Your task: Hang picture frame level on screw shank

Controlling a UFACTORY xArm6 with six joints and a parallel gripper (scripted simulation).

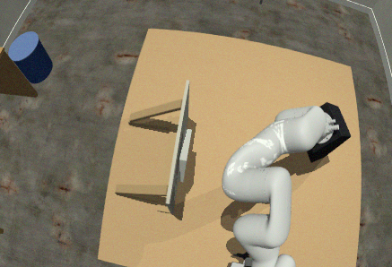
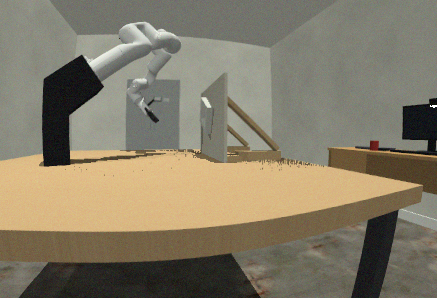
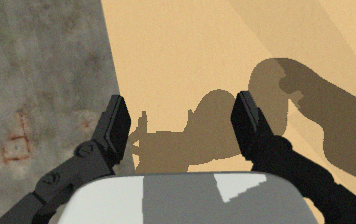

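The grey picture frame lies 280 mm ahead of my hand and 400 mm to the right of it. Also, from my hand: pale wall board: 290 mm ahead, 420 mm to the right, 30 mm below.
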